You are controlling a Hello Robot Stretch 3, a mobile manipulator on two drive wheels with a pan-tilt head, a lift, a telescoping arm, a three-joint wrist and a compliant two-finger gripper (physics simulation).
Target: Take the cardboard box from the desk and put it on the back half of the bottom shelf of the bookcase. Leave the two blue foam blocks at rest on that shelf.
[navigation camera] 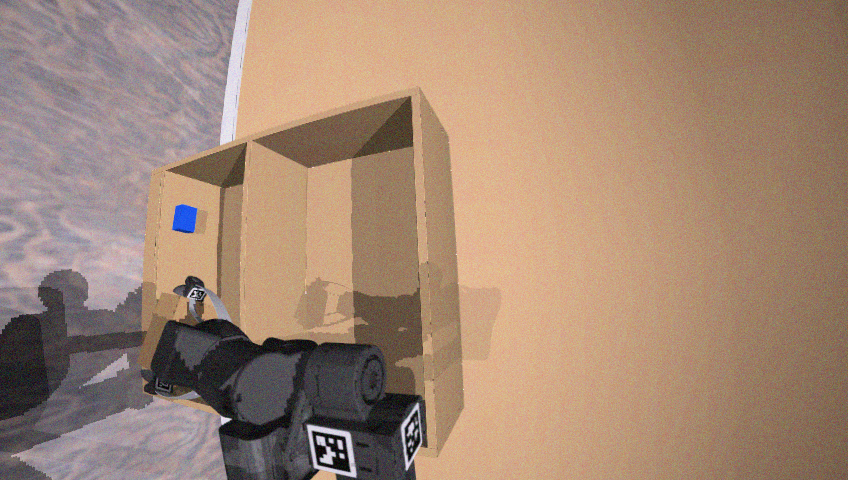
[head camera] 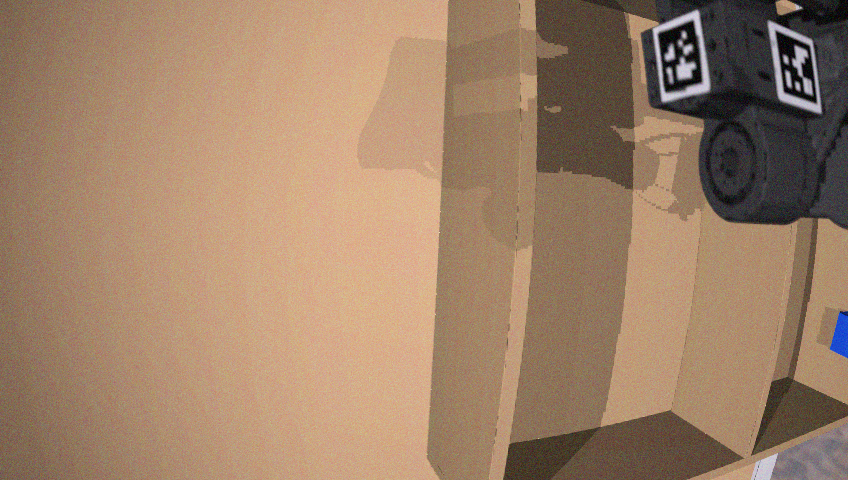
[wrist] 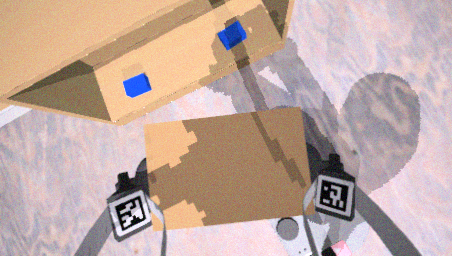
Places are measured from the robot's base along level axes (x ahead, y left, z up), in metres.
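Pixels of known places: gripper, fingertip midpoint: (wrist: pixel 229 167).
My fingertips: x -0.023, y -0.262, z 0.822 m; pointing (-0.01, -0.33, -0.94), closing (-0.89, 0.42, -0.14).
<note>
For each thing: its middle in the pictures, then the offset to it from my fingertips. "spot": a spot on its surface instead. Level surfaces: height alone.
- cardboard box, body centre: (wrist: pixel 228 165) (navigation camera: pixel 180 334) dx -0.003, dy -0.002, dz +0.021 m
- bottom shelf, its level: dz -0.721 m
- blue foam block, body centre: (navigation camera: pixel 184 219) (wrist: pixel 137 85) dx +0.255, dy -0.474, dz -0.699 m
- blue block, body centre: (wrist: pixel 232 35) dx -0.169, dy -0.436, dz -0.699 m
- bookcase, surface spot: (head camera: pixel 476 297) (navigation camera: pixel 440 232) spot: dx +0.114, dy -0.486, dz +0.239 m
The cardboard box (navigation camera: pixel 155 331) (wrist: pixel 225 150) is held between the two fingertips of my gripper (navigation camera: pixel 175 336) (wrist: pixel 229 167). In the wrist view it shows in front of the bookcase's open side; in the navigation view it overlaps the front edge of the bottom shelf (navigation camera: pixel 185 255) (wrist: pixel 175 62). One blue foam block (head camera: pixel 840 334) (navigation camera: pixel 185 218) (wrist: pixel 137 85) rests on that shelf. The other blue block (wrist: pixel 232 35) rests farther along it and is hidden in the navigation view. In the head view the fingertips and the box are out of frame. The desk does not show.
The bookcase (head camera: pixel 476 297) (navigation camera: pixel 441 237) has side panels, a divider (navigation camera: pixel 273 237) and a larger upper compartment. A tan wall (head camera: pixel 208 267) (navigation camera: pixel 624 178) stands behind it, with a white baseboard (navigation camera: pixel 232 89). Part of my base (wrist: pixel 300 240) shows at the bottom of the wrist view.
</note>
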